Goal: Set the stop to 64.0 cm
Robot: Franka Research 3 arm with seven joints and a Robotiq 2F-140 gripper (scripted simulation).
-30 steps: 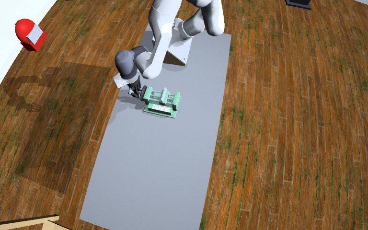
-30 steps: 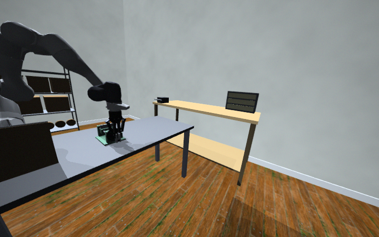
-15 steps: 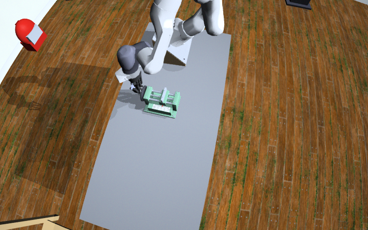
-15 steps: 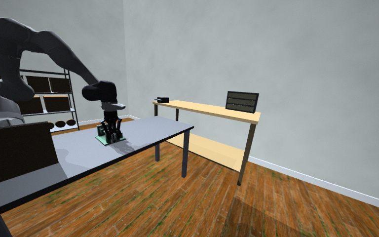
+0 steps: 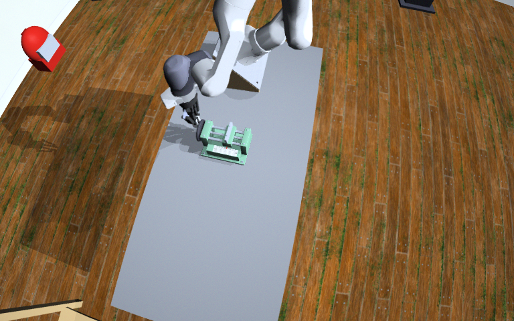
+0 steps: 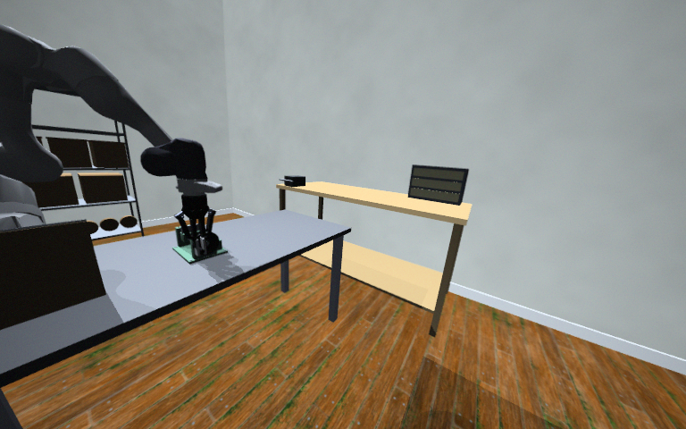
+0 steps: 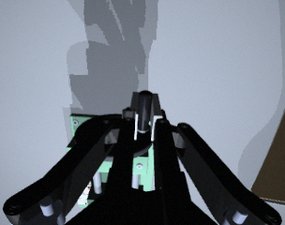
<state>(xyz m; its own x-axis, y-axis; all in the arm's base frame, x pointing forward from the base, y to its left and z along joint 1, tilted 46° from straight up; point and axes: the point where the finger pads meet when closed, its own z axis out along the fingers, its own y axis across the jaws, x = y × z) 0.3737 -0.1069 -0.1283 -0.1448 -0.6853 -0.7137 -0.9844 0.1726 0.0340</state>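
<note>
Now: the dark handwheel 1 cm ahead of my hand, 2 cm to the left of it and 1 cm below it. Round my hand: stop carriage 7 cm ahead, 15 cm to the left, 1 cm above.
</note>
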